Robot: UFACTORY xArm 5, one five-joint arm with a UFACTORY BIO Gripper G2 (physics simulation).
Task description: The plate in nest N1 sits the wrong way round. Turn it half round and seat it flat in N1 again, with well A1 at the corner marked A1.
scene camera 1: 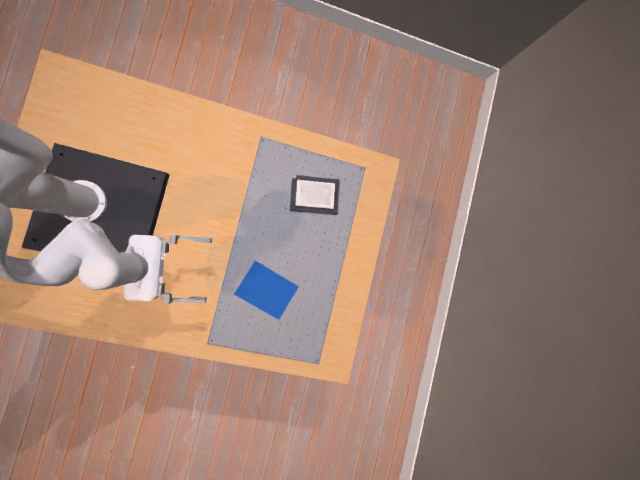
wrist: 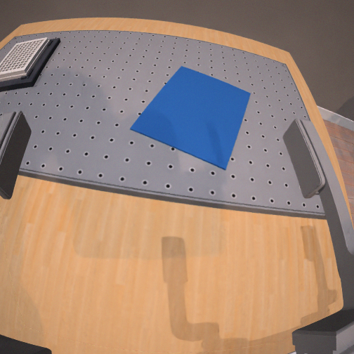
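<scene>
A white well plate (scene camera 1: 315, 193) (wrist: 24, 58) sits in a dark nest (scene camera 1: 314, 211) (wrist: 44, 66) near the top of the grey board in the scene view and at the upper left edge of the wrist view. The corner marks and well A1 are too small to read. My gripper (scene camera 1: 208, 270) (wrist: 162, 157) is wide open with nothing between its fingers. It hangs above the wooden table, left of the board's edge in the scene view, well away from the plate and nest.
A blue sheet (scene camera 1: 266, 290) (wrist: 196, 117) lies skewed on the grey perforated board (scene camera 1: 289, 242) (wrist: 100, 167). The board lies on the wooden table (scene camera 1: 206, 139) (wrist: 120, 285). The black base plate (scene camera 1: 129, 180) is under the arm.
</scene>
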